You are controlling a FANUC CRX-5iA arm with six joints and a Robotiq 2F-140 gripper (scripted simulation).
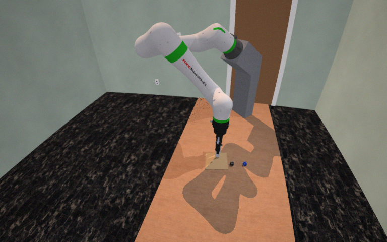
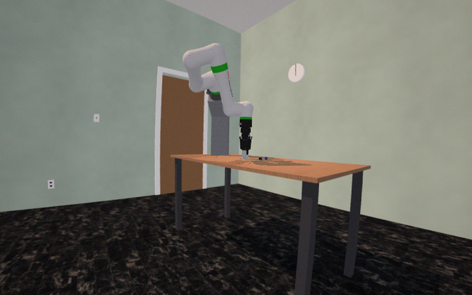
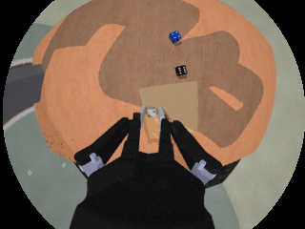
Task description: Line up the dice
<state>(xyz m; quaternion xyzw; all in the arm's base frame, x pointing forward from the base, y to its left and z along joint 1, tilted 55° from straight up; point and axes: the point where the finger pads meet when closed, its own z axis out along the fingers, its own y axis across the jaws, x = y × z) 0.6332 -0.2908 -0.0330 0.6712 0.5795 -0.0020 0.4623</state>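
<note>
The white die is 30 mm below my hand. Also, from my hand: tan mat 50 mm ahead, 40 mm below, 20 mm to the right; blue die 150 mm to the left, 110 mm ahead, 30 mm below; black die 90 mm ahead, 70 mm to the left, 30 mm below.
</note>
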